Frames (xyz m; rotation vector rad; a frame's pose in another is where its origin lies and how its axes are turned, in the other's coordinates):
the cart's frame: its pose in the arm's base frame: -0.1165 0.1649 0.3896 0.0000 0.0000 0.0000
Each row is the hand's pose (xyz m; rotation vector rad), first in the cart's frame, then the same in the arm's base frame.
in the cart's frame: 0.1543 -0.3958 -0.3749 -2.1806 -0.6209 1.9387
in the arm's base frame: 0.0378 -0.2309 0.0147 -2.1806 -0.6209 1.9387
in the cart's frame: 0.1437 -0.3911 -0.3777 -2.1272 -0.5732 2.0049
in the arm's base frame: 0.0272 -0.2262 0.0119 -2.1272 -0.5732 2.0049
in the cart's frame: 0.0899 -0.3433 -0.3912 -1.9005 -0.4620 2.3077
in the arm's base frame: -0.0266 -0.1784 -0.0016 -1.9005 -0.4620 2.3077
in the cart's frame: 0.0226 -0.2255 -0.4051 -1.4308 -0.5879 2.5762
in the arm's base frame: -0.0939 -0.0606 -0.0155 -1.4308 -0.5879 2.5762
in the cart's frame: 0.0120 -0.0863 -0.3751 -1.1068 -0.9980 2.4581
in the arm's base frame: -0.1045 0.0786 0.0145 -1.1068 -0.9980 2.4581
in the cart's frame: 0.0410 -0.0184 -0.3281 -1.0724 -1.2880 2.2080
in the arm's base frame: -0.0755 0.1465 0.0615 -1.0724 -1.2880 2.2080
